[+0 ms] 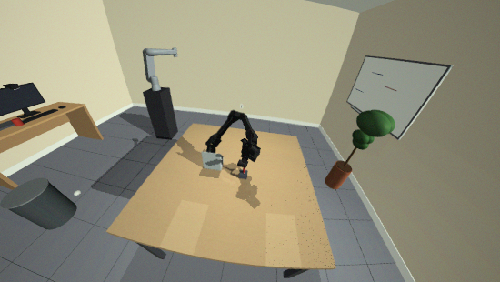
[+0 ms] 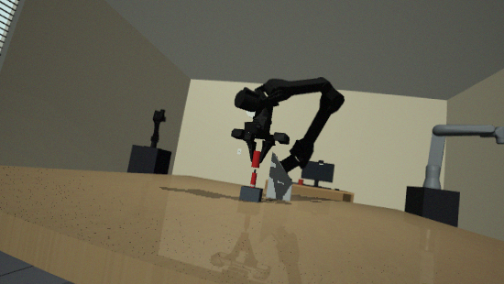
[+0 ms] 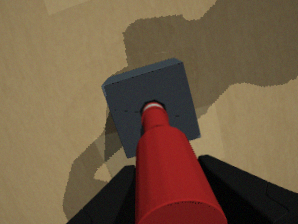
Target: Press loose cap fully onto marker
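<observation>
Now: gripper tip 100 mm above the holder block. Also, from my gripper tip: red cap: 10 mm above.
</observation>
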